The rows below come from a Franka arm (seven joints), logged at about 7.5 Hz.
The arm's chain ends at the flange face. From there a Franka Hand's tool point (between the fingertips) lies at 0.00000 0.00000 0.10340 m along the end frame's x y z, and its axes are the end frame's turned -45 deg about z.
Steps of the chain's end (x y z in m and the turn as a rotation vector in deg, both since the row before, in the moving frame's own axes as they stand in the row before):
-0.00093 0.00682 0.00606 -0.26 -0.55 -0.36
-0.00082 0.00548 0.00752 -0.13 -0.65 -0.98
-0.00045 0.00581 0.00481 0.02 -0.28 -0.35
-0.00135 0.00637 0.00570 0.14 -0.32 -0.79
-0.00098 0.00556 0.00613 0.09 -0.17 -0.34
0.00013 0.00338 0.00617 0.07 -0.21 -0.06
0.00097 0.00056 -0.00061 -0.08 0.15 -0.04
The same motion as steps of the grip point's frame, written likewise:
-0.00651 0.00380 0.00605 0.21 -0.57 -0.36
-0.00546 0.00264 0.00751 0.37 -0.55 -0.98
-0.00476 0.00341 0.00481 0.21 -0.18 -0.35
-0.00569 0.00296 0.00570 0.33 -0.13 -0.79
-0.00473 0.00291 0.00613 0.18 -0.06 -0.34
-0.00248 0.00212 0.00617 0.20 -0.10 -0.06
0.00038 0.00138 -0.00061 -0.16 0.05 -0.04

